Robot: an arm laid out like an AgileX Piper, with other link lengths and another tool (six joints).
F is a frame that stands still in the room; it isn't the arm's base.
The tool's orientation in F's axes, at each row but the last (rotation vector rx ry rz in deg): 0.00, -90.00, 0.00; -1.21, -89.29, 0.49; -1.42, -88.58, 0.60; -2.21, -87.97, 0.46; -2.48, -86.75, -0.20; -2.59, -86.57, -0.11; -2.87, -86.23, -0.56; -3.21, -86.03, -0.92; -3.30, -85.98, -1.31; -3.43, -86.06, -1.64; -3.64, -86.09, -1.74; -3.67, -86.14, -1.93
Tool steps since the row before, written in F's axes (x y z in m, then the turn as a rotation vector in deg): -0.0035, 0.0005, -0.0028, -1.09, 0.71, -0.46; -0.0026, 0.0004, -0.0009, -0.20, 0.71, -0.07; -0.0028, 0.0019, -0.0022, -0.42, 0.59, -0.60; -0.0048, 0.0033, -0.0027, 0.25, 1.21, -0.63; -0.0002, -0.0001, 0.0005, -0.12, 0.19, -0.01; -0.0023, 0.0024, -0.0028, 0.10, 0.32, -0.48; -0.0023, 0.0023, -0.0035, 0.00, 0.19, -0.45; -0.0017, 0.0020, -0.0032, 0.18, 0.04, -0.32; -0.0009, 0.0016, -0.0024, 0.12, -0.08, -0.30; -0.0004, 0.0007, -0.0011, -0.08, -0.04, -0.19; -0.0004, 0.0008, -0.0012, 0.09, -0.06, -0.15; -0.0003, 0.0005, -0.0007, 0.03, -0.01, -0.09
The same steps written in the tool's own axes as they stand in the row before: -0.0028, 0.0005, 0.0035, -0.46, 0.71, 1.09; -0.0009, 0.0004, 0.0026, -0.06, 0.71, 0.20; -0.0022, 0.0019, 0.0028, -0.60, 0.60, 0.41; -0.0028, 0.0033, 0.0048, -0.58, 1.23, -0.25; 0.0005, -0.0001, 0.0002, -0.01, 0.19, 0.13; -0.0029, 0.0024, 0.0022, -0.46, 0.34, -0.12; -0.0036, 0.0023, 0.0022, -0.44, 0.20, -0.02; -0.0033, 0.0020, 0.0016, -0.31, 0.06, -0.20; -0.0024, 0.0016, 0.0008, -0.29, -0.07, -0.14; -0.0011, 0.0007, 0.0004, -0.20, -0.04, 0.06; -0.0012, 0.0008, 0.0004, -0.14, -0.05, -0.10; -0.0007, 0.0005, 0.0003, -0.09, -0.01, -0.04
